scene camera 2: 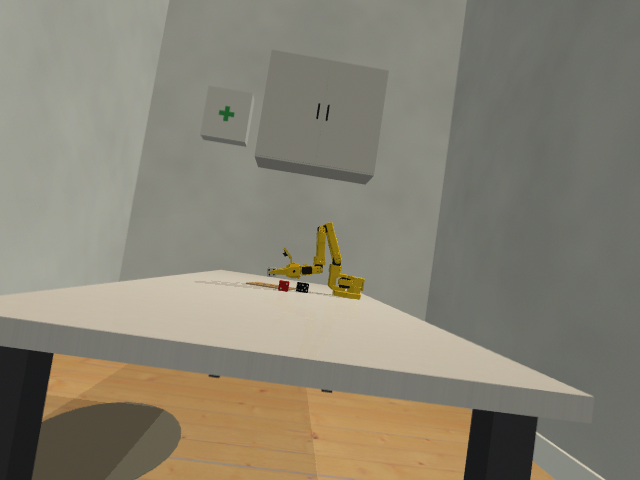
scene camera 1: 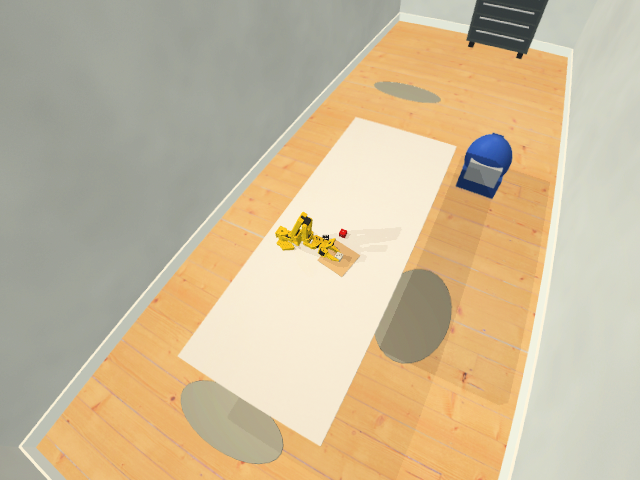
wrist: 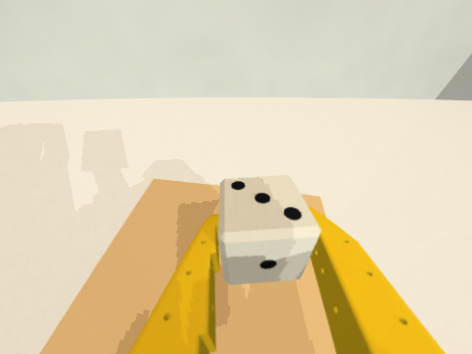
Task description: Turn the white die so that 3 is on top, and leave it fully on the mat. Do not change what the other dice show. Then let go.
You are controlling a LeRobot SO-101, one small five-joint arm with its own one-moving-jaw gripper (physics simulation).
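Places are measured from the arm's base along level axes (x ahead, y left, z up), in metres.
Pixels of known places: end effector, tool point: (scene camera 2: 270,272) (scene camera 1: 340,254) (wrist: 222,224); arm's base, origin of the base link: (scene camera 2: 340,296) (scene camera 1: 292,242).
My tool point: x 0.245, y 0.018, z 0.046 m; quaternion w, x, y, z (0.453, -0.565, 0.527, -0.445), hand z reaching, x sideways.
For each thing: its top centre in the pictures, then the offset to it from my tool point. Level surfaces: height alone.
- white die, middle of its top: (wrist: 266,199) (scene camera 1: 338,254) 0.002 m back, 0.015 m right, 0.019 m up
- tan mat, middle of its top: (wrist: 216,283) (scene camera 2: 272,285) (scene camera 1: 338,257) 0.011 m back, 0.005 m left, 0.042 m down
- red die, middle of its top: (scene camera 2: 284,280) (scene camera 1: 343,231) 0.050 m back, 0.128 m left, 0.016 m down
- table, its level: 0.046 m down
- black die, middle of its top: (scene camera 2: 303,282) (scene camera 1: 325,237) 0.109 m back, 0.064 m left, 0.016 m down
The white die (scene camera 1: 338,255) (scene camera 2: 270,271) (wrist: 270,225) is held between the jaws of my gripper (scene camera 1: 337,254) (scene camera 2: 272,271) (wrist: 269,237), which is shut on it. In the wrist view its upper face shows three pips and the face towards the camera shows one pip. In scene camera 2 the die is in the air above the table, with the jaws about level. The tan mat (scene camera 1: 341,271) (scene camera 2: 254,283) (wrist: 130,240) lies below the die. The die's other faces are hidden or too small to read.
A red die (scene camera 1: 342,233) (scene camera 2: 283,285) stands on the table (scene camera 1: 289,320) (scene camera 2: 258,325) off the mat. A black die (scene camera 1: 325,237) (scene camera 2: 302,287) stands between the red die and the arm, close to the arm in scene camera 1.
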